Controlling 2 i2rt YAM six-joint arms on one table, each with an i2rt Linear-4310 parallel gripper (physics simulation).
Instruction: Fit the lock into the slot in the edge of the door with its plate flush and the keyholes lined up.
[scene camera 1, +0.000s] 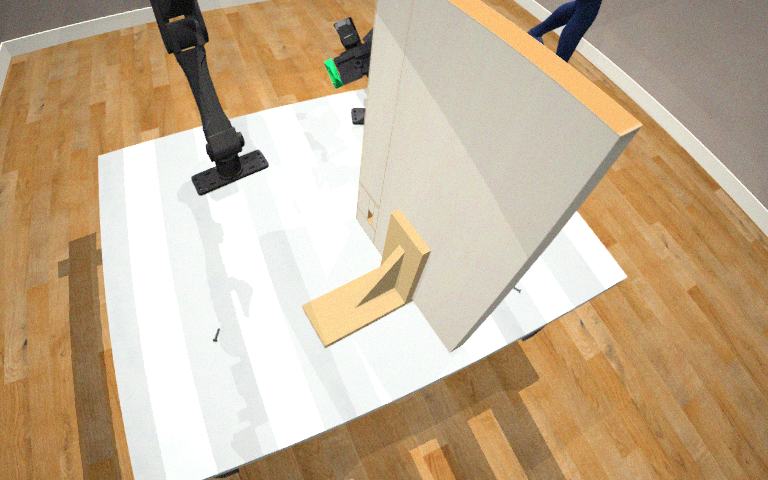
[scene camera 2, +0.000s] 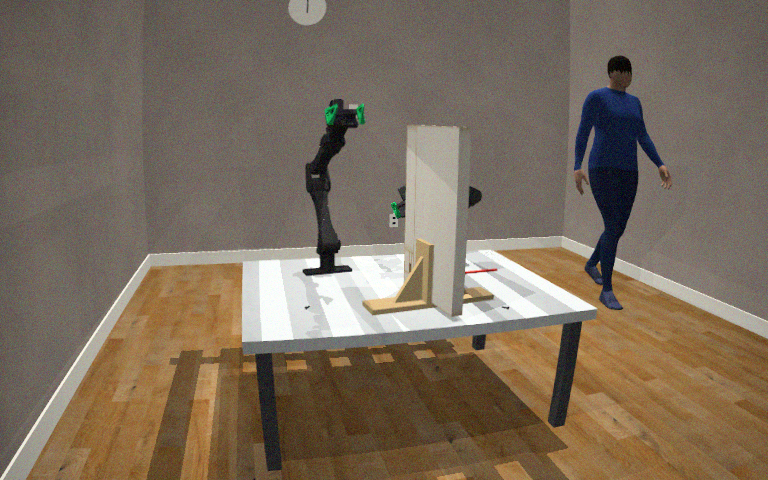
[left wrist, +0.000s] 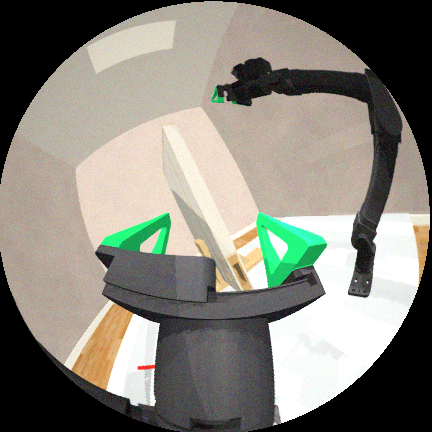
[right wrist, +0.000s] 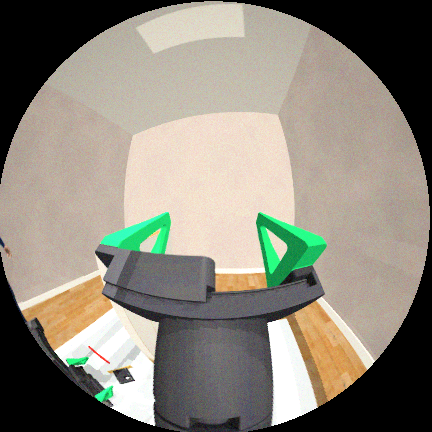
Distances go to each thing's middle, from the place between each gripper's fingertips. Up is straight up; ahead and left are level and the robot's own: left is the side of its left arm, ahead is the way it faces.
Scene:
The door (scene camera 1: 488, 142) lies 36 cm ahead of my left hand and 6 cm to the right of it. Also, from my left hand: wooden bracket (scene camera 1: 351, 307) (36 cm ahead, 6 cm to the right, 21 cm below).
Now: the door 220 mm ahead of my right hand, 220 mm to the left of it and 360 mm below it. The rest, counted from my right hand: wooden bracket (220 mm ahead, 220 mm to the left, 570 mm below).

